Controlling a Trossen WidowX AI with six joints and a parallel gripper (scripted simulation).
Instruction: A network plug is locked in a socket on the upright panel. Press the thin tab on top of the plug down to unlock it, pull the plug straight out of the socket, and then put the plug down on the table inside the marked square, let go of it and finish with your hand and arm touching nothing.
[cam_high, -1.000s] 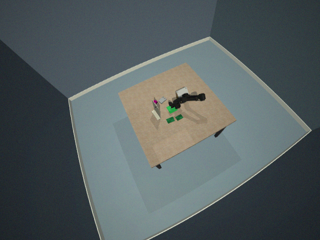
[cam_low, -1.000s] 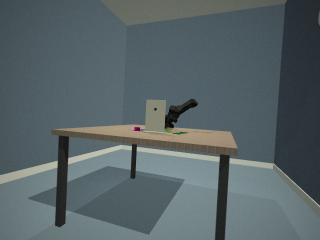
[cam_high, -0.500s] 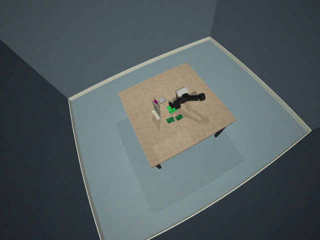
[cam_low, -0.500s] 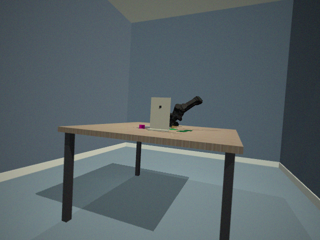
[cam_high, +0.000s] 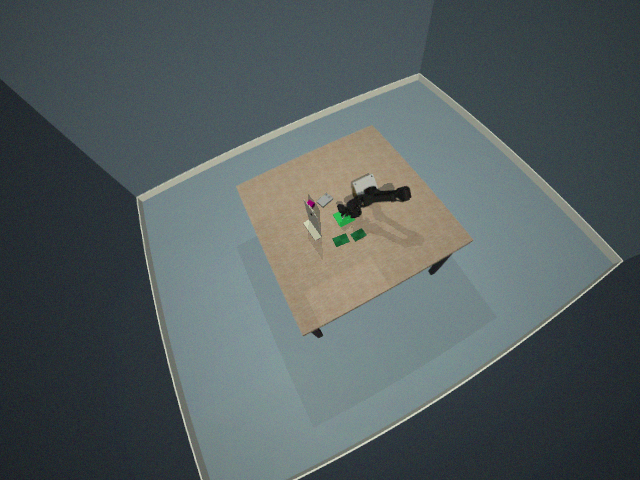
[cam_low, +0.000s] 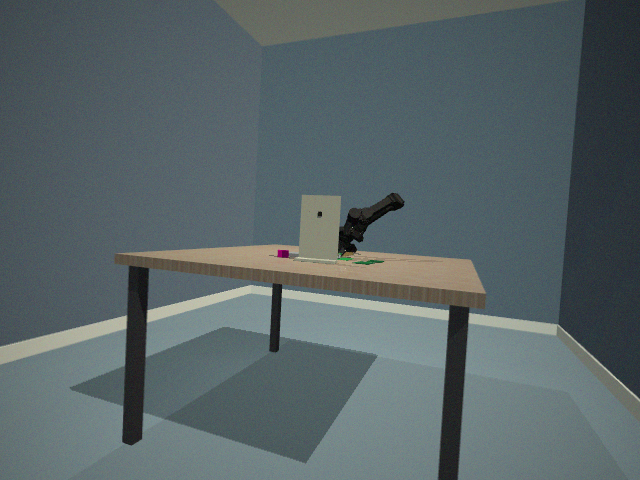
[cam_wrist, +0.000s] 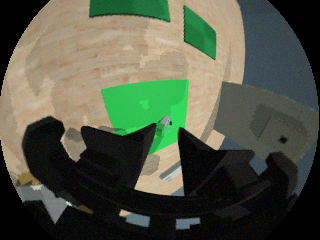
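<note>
Now: the network plug right at my gripper tip. From my gripper tip the other things lie so: beige panel: 220 mm ahead, 110 mm above, 30 mm to the right; then grey plate: 200 mm to the right, 40 mm ahead, 10 mm below; then green marked square: 20 mm below.
</note>
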